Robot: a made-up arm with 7 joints. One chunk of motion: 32 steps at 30 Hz.
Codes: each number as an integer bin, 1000 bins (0 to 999) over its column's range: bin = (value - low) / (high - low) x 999, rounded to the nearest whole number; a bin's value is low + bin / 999 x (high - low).
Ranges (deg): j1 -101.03..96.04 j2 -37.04..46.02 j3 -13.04..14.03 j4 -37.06..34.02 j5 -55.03..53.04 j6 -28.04..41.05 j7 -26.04..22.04
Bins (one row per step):
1: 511 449 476 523 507 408 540
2: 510 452 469 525 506 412 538
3: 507 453 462 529 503 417 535
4: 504 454 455 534 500 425 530
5: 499 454 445 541 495 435 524
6: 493 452 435 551 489 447 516
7: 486 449 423 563 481 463 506
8: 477 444 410 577 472 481 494
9: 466 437 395 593 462 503 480
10: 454 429 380 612 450 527 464
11: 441 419 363 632 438 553 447
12: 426 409 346 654 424 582 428
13: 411 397 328 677 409 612 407
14: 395 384 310 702 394 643 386
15: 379 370 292 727 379 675 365
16: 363 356 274 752 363 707 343
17: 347 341 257 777 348 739 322
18: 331 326 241 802 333 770 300
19: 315 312 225 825 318 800 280
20: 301 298 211 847 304 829 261
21: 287 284 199 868 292 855 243
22: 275 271 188 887 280 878 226
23: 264 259 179 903 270 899 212
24: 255 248 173 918 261 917 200
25: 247 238 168 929 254 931 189
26: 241 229 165 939 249 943 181
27: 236 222 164 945 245 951 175
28: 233 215 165 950 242 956 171
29: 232 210 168 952 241 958 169
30: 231 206 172 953 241 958 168
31: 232 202 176 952 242 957 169
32: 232 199 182 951 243 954 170
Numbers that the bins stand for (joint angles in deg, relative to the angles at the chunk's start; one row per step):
1: -0.23 0.29 -0.14 0.15 -0.18 0.18 -0.05
2: -0.42 0.54 -0.33 0.29 -0.29 0.45 -0.15
3: -1.02 0.62 -0.52 0.58 -0.62 0.80 -0.29
4: -1.61 0.71 -0.71 0.93 -0.94 1.35 -0.53
5: -2.59 0.71 -0.98 1.43 -1.48 2.04 -0.82
6: -3.78 0.54 -1.25 2.14 -2.13 2.87 -1.21
7: -5.16 0.29 -1.58 3.00 -3.00 3.98 -1.69
8: -6.93 -0.12 -1.93 3.99 -3.97 5.23 -2.26
9: -9.10 -0.71 -2.34 5.13 -5.05 6.75 -2.94
10: -11.47 -1.37 -2.74 6.48 -6.35 8.41 -3.71
11: -14.04 -2.20 -3.20 7.91 -7.65 10.21 -4.53
12: -16.99 -3.03 -3.66 9.47 -9.16 12.21 -5.44
13: -19.95 -4.03 -4.15 11.11 -10.79 14.29 -6.45
14: -23.11 -5.11 -4.64 12.89 -12.41 16.43 -7.46
15: -26.27 -6.28 -5.13 14.67 -14.03 18.64 -8.47
16: -29.42 -7.44 -5.62 16.45 -15.76 20.86 -9.53
17: -32.58 -8.69 -6.08 18.22 -17.38 23.07 -10.54
18: -35.73 -9.94 -6.51 20.00 -19.01 25.21 -11.60
19: -38.89 -11.10 -6.94 21.64 -20.63 27.29 -12.56
20: -41.65 -12.26 -7.32 23.21 -22.14 29.29 -13.48
21: -44.41 -13.43 -7.65 24.70 -23.44 31.09 -14.34
22: -46.78 -14.51 -7.95 26.05 -24.74 32.68 -15.16
23: -48.95 -15.51 -8.19 27.19 -25.82 34.13 -15.84
24: -50.73 -16.42 -8.35 28.26 -26.80 35.38 -16.41
25: -52.30 -17.25 -8.49 29.04 -27.55 36.35 -16.94
26: -53.49 -18.00 -8.57 29.75 -28.09 37.18 -17.33
27: -54.47 -18.58 -8.60 30.18 -28.53 37.73 -17.62
28: -55.07 -19.16 -8.57 30.53 -28.85 38.08 -17.81
29: -55.26 -19.58 -8.49 30.68 -28.96 38.21 -17.91
30: -55.46 -19.91 -8.38 30.75 -28.96 38.21 -17.95
31: -55.26 -20.25 -8.27 30.68 -28.85 38.15 -17.91
32: -55.26 -20.49 -8.11 30.60 -28.74 37.94 -17.86

